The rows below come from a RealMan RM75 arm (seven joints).
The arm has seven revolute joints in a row. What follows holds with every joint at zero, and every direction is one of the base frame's.
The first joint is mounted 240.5 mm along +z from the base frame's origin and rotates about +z.
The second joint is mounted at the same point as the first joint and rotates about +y.
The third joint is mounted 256 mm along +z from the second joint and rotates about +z.
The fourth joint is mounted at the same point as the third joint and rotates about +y.
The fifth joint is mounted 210 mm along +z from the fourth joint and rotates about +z.
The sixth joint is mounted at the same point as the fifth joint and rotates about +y.
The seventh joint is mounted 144 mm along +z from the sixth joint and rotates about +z.
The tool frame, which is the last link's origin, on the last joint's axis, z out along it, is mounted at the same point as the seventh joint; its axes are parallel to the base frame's.
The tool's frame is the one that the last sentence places.
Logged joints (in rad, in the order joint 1, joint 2, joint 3, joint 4, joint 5, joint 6, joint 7), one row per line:
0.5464 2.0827 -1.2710 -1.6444 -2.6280 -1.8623 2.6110
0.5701 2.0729 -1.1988 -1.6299 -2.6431 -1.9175 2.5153
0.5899 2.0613 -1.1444 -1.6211 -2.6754 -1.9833 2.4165
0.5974 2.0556 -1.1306 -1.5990 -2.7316 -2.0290 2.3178
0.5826 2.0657 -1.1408 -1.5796 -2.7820 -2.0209 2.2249
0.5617 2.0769 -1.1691 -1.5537 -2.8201 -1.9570 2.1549
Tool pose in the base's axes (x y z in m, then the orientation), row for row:
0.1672 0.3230 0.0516 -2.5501 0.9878 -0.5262
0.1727 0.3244 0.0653 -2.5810 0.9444 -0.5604
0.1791 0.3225 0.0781 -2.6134 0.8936 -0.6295
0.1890 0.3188 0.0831 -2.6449 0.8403 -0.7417
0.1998 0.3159 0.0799 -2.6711 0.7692 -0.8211
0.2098 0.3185 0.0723 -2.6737 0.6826 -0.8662
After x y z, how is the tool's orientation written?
As a rotation vector, in radians.
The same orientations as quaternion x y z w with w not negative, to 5 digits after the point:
-0.90116 0.34907 -0.18595 0.17740
-0.90717 0.33194 -0.19697 0.16755
-0.91158 0.31170 -0.21958 0.15379
-0.91242 0.28988 -0.25587 0.13410
-0.91478 0.26343 -0.28120 0.12130
-0.91727 0.23418 -0.29717 0.12437

